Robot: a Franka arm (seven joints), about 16 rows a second.
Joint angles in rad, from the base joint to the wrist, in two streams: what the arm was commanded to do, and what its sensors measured. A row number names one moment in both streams.
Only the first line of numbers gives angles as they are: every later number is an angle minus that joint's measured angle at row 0.
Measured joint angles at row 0: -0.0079 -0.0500 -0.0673 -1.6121 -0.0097 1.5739 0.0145
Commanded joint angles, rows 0 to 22: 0.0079 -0.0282 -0.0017 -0.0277 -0.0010 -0.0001 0.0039; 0.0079 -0.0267 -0.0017 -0.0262 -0.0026 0.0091 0.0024; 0.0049 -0.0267 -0.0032 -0.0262 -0.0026 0.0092 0.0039; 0.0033 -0.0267 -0.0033 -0.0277 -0.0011 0.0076 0.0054; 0.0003 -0.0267 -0.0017 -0.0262 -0.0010 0.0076 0.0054; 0.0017 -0.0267 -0.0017 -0.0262 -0.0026 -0.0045 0.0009; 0.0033 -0.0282 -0.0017 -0.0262 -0.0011 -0.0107 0.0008; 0.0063 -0.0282 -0.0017 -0.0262 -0.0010 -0.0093 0.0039; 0.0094 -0.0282 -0.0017 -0.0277 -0.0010 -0.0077 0.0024; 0.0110 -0.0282 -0.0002 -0.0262 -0.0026 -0.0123 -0.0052; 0.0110 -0.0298 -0.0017 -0.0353 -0.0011 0.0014 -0.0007; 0.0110 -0.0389 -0.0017 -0.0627 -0.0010 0.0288 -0.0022; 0.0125 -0.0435 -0.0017 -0.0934 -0.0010 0.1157 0.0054; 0.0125 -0.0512 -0.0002 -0.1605 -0.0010 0.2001 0.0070; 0.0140 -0.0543 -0.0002 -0.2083 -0.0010 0.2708 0.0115; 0.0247 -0.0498 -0.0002 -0.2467 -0.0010 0.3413 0.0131; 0.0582 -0.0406 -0.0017 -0.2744 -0.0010 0.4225 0.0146; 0.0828 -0.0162 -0.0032 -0.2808 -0.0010 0.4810 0.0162; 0.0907 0.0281 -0.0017 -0.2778 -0.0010 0.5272 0.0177; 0.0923 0.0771 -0.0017 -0.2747 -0.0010 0.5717 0.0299; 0.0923 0.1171 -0.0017 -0.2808 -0.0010 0.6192 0.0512; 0.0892 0.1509 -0.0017 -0.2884 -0.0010 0.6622 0.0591; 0.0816 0.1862 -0.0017 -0.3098 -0.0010 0.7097 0.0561
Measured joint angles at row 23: 0.0881 0.1094 0.0055 -0.2887 0.0006 0.6130 0.0399
